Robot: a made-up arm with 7 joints. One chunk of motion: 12 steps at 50 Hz.
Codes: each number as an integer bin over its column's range. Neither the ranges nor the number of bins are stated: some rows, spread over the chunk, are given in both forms.
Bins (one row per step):
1: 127 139 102 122 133 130 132
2: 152 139 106 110 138 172 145
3: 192 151 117 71 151 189 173
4: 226 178 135 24 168 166 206
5: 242 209 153 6 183 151 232
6: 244 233 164 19 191 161 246
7: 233 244 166 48 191 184 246
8: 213 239 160 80 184 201 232
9: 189 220 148 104 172 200 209
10: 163 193 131 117 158 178 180
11: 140 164 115 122 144 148 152
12: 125 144 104 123 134 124 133
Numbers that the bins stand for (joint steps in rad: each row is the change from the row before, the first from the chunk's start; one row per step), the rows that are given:
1: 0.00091 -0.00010 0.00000 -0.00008 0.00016 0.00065 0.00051
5: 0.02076 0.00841 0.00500 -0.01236 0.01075 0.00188 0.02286
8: 0.01575 0.01205 0.00569 -0.00453 0.01096 0.00482 0.02286
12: 0.00057 0.00051 0.00020 0.00002 0.00038 0.00029 0.00073
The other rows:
2: 0.00523 -0.00010 0.00039 -0.00135 0.00122 0.00312 0.00341
3: 0.01213 0.00136 0.00147 -0.00548 0.00398 0.00412 0.00967
4: 0.01800 0.00464 0.00324 -0.01046 0.00758 0.00276 0.01705
6: 0.02110 0.01133 0.00608 -0.01099 0.01245 0.00247 0.02599
7: 0.01920 0.01266 0.00627 -0.00792 0.01245 0.00382 0.02599
9: 0.01161 0.00975 0.00451 -0.00199 0.00842 0.00476 0.01772
10: 0.00713 0.00646 0.00284 -0.00061 0.00546 0.00347 0.01124
11: 0.00316 0.00294 0.00127 -0.00008 0.00249 0.00171 0.00498

